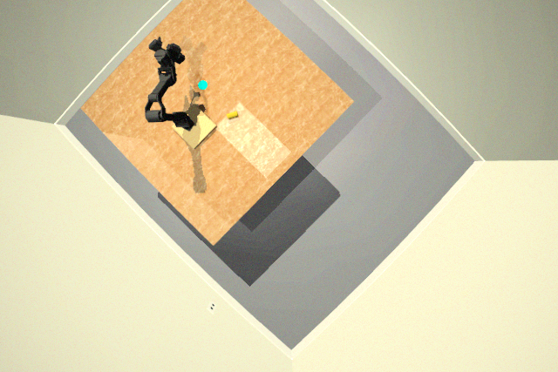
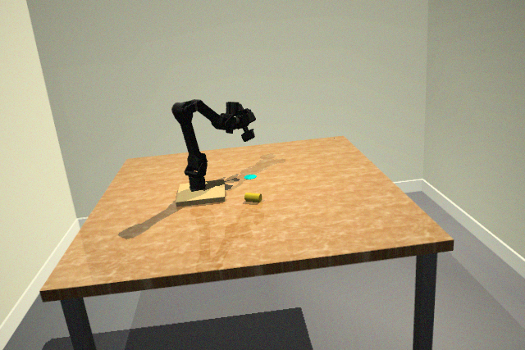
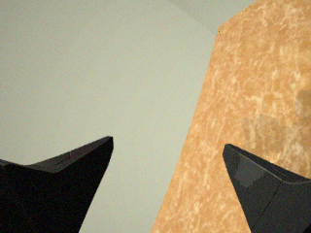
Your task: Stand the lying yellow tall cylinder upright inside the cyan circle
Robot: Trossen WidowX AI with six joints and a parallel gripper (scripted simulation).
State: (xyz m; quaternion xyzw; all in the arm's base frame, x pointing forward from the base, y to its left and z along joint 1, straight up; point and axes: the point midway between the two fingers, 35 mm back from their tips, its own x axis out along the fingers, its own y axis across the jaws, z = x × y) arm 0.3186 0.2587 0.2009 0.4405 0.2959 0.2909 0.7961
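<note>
Now: the yellow tall cylinder 490 mm to the right of my gripper tip, 200 mm below it and 140 mm behind it. Round my gripper tip: cyan circle: 220 mm below, 210 mm to the right, 80 mm behind.
</note>
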